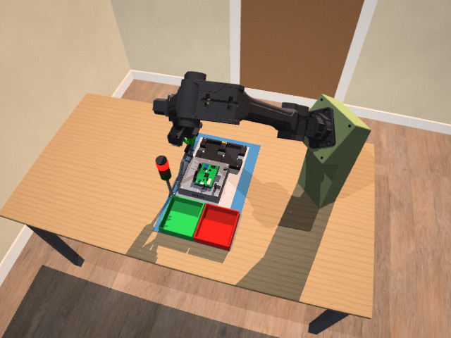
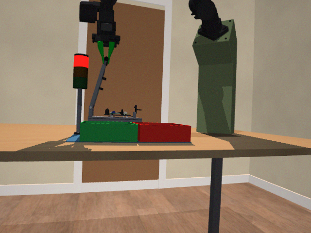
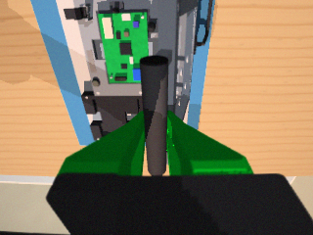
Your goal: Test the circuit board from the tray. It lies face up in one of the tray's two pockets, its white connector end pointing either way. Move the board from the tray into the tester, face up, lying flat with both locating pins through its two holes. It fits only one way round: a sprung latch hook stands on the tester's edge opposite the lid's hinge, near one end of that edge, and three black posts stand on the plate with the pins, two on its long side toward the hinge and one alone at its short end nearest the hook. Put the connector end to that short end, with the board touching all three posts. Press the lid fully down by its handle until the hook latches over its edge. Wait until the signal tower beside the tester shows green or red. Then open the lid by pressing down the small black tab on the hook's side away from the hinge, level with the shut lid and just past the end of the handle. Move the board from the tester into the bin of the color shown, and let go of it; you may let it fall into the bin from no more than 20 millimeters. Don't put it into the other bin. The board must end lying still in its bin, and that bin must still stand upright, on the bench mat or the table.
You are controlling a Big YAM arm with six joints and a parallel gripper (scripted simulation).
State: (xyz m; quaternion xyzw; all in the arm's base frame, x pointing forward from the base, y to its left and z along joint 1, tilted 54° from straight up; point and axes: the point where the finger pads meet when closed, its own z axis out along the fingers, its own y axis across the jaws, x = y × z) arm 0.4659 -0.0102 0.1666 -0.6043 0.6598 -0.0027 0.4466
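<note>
Right now my hand is 190 mm above the green circuit board, 50 mm past it and 10 mm to the left of it. From my hand the other things lie so: latch hook (180 mm below, 120 mm behind, 40 mm to the left); tester plate (200 mm below, 50 mm behind); tester lid (80 mm below, 20 mm ahead).
</note>
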